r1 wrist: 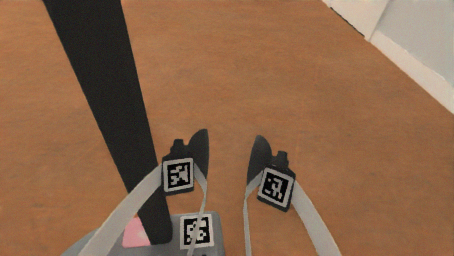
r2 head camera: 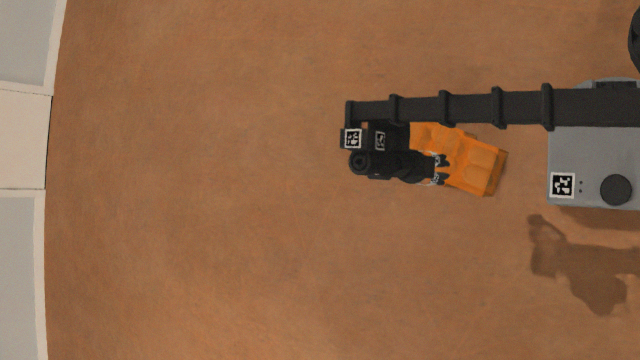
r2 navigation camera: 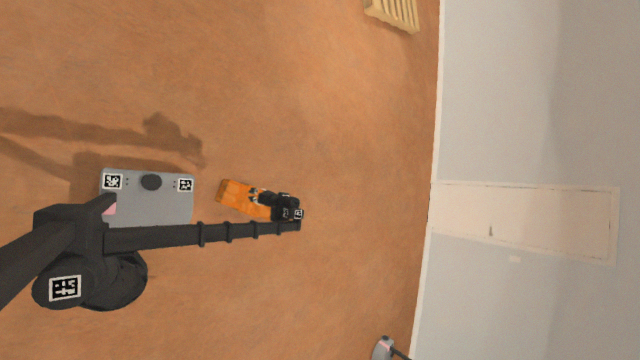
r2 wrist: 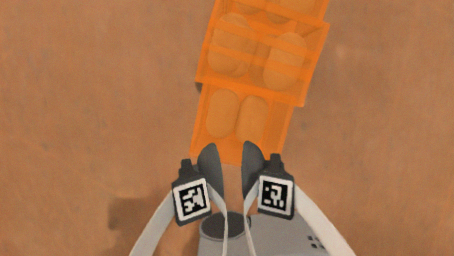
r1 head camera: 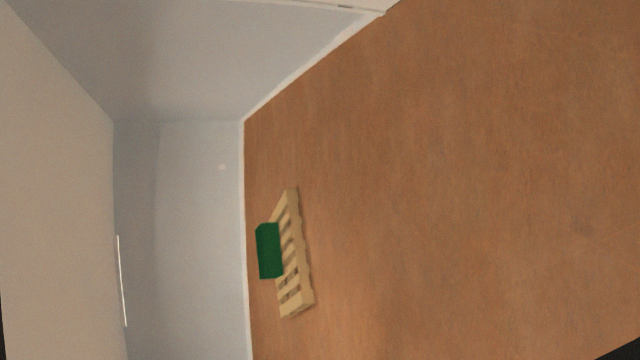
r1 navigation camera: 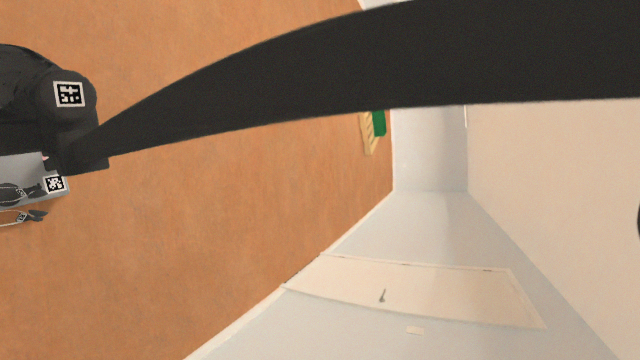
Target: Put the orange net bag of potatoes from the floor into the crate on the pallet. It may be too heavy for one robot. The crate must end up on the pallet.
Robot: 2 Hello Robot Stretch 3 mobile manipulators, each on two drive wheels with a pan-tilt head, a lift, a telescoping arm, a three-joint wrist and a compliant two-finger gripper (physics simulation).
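The orange net bag of potatoes (r2 head camera: 477,165) (r2 navigation camera: 237,195) (r2 wrist: 240,112) lies on the floor near r2's base. r2's gripper (r2 head camera: 445,170) (r2 navigation camera: 252,195) (r2 wrist: 231,147) is partly open and empty. It hangs above the bag; in the r2 wrist view a narrow gap shows between the fingertips at the bag's near end. r2's arm and wrist hide part of the bag. r1's gripper (r1 navigation camera: 42,202) (r1 wrist: 228,140) is open and empty, beside r1's own base. The green crate (r1 head camera: 270,252) (r1 navigation camera: 380,124) stands on the wooden pallet (r1 head camera: 300,301) (r1 navigation camera: 369,147) (r2 navigation camera: 390,20), far from r1.
r2's base (r2 head camera: 590,155) (r2 navigation camera: 150,202) is beside the bag, with r2's arm (r2 head camera: 470,107) (r2 navigation camera: 215,235) stretched above it. Part of r1 (r2 navigation camera: 382,348) shows low in the r2 navigation view, near the wall. A closed door (r1 navigation camera: 420,295) (r2 navigation camera: 525,215) is in the wall.
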